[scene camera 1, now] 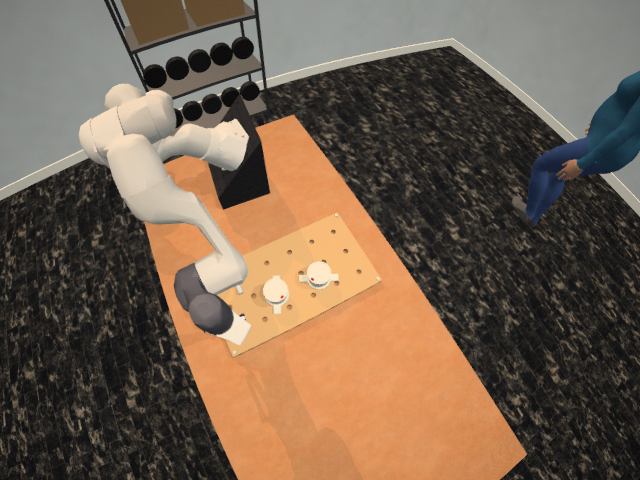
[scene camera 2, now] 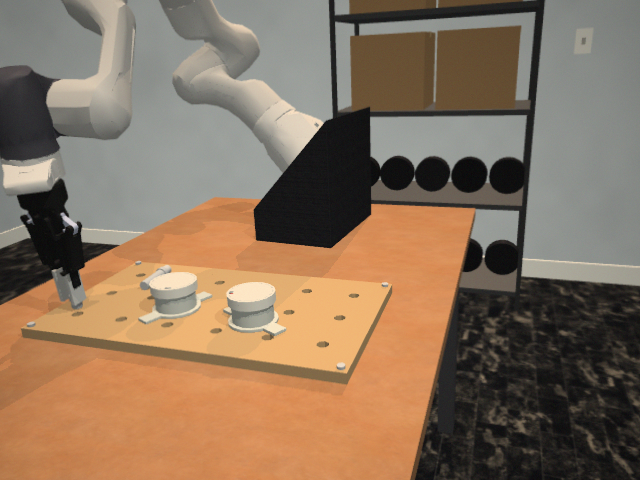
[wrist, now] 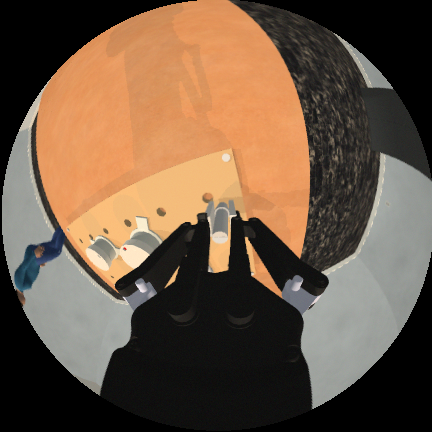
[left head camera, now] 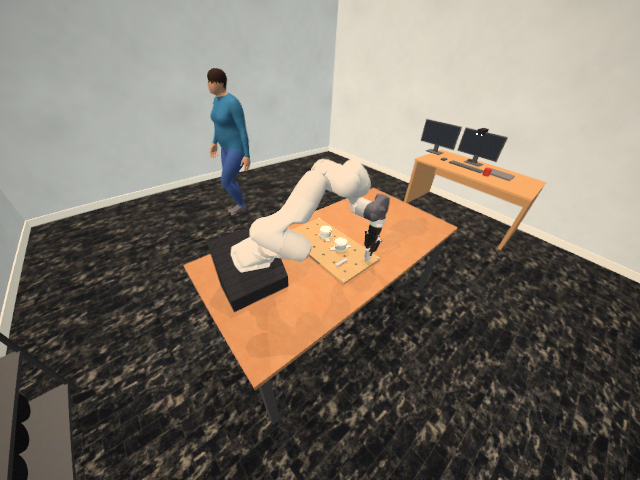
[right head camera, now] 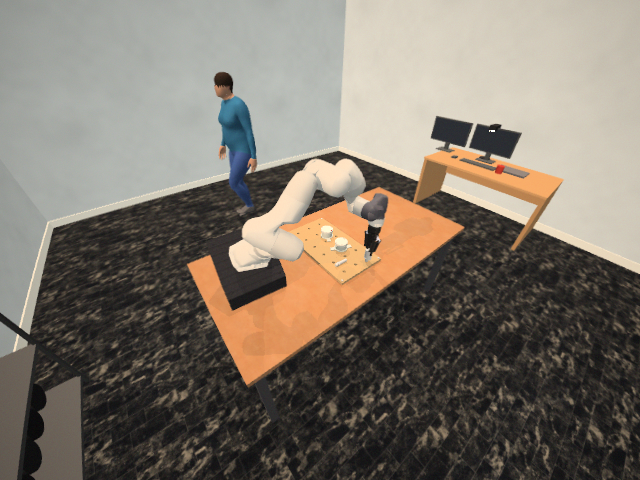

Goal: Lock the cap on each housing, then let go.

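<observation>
Two round white caps sit on grey housings with side tabs on the pegboard [scene camera 1: 330,304] [scene camera 2: 248,356]. The nearer cap [scene camera 1: 275,289] [scene camera 2: 173,284] [wrist: 142,248] and the farther cap [scene camera 1: 318,272] [scene camera 2: 251,294] each bear a red dot at the rim. Their housings [scene camera 2: 176,304] [scene camera 2: 252,317] stand upright. My gripper [left head camera: 368,254] [right head camera: 368,254] [scene camera 2: 70,291] [wrist: 221,207] is shut on a grey pin [wrist: 220,227], held upright over the board's corner area, its lower tip close to a hole. In scene camera 1 the fingers are hidden by the wrist.
Another grey pin [left head camera: 341,262] [right head camera: 340,262] [scene camera 2: 155,277] lies on the board near the nearer housing. The black robot mount [left head camera: 258,291] [scene camera 2: 330,191] stands at the table's other end. A shelf rack [scene camera 2: 532,129] stands behind. A person [left head camera: 227,121] is beyond the table.
</observation>
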